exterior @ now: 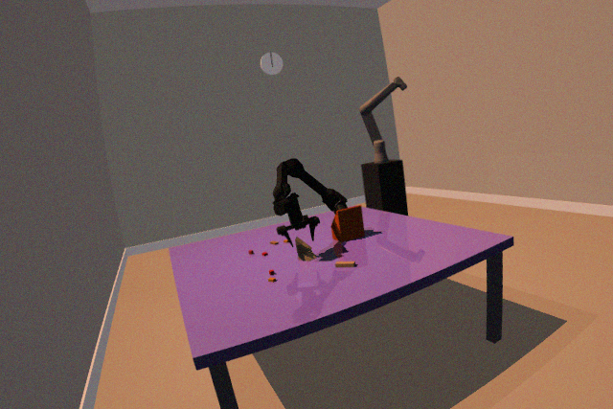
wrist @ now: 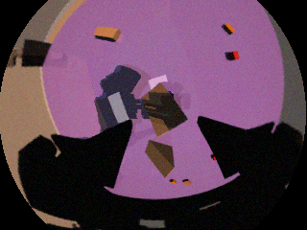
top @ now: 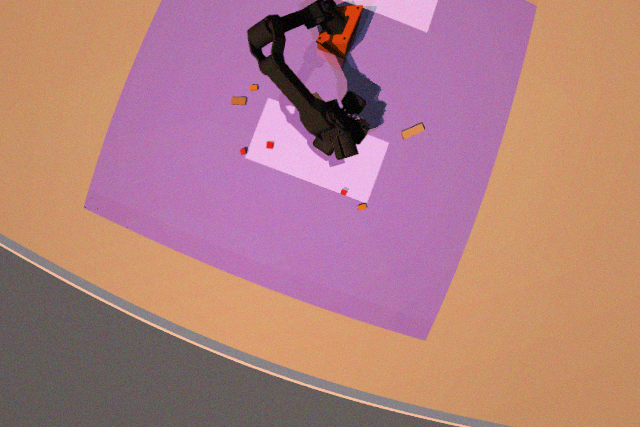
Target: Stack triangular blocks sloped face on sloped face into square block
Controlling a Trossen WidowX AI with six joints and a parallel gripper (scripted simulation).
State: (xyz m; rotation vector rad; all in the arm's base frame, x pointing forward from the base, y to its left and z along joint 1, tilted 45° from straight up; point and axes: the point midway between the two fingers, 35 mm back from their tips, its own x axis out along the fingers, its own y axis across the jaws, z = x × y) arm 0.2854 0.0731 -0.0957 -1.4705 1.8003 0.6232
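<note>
Right now the tan triangular block is 5 cm below my gripper tip.
</note>
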